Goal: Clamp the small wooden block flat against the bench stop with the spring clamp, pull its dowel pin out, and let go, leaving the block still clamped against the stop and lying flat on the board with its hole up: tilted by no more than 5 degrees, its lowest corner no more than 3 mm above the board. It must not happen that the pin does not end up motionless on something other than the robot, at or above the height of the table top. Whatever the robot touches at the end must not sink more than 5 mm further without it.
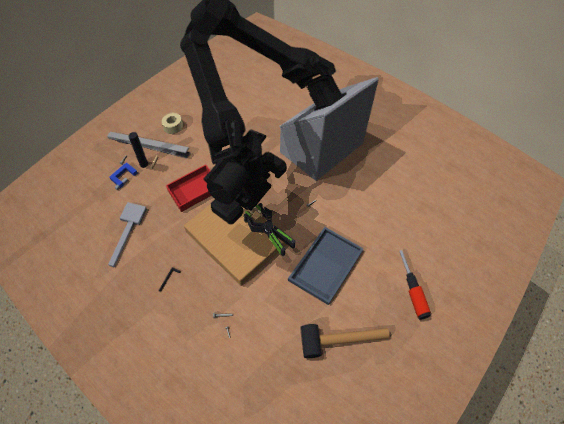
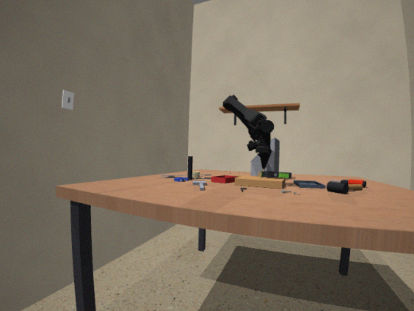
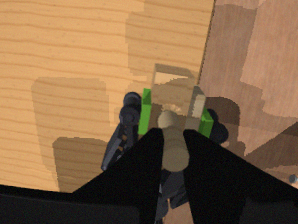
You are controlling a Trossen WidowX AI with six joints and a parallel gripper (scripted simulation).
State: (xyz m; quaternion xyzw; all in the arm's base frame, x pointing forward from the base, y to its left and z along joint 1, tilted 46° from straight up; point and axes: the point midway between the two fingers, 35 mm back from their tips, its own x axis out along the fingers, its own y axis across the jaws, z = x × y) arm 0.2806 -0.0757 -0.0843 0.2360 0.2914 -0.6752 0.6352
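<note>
Now: the dowel pin 40 mm below my hand. The rest, counted from my hand: small wooden block 60 mm below; then wooden board 90 mm below, 60 mm ahead; then bench stop 60 mm below, 10 mm behind.
</note>
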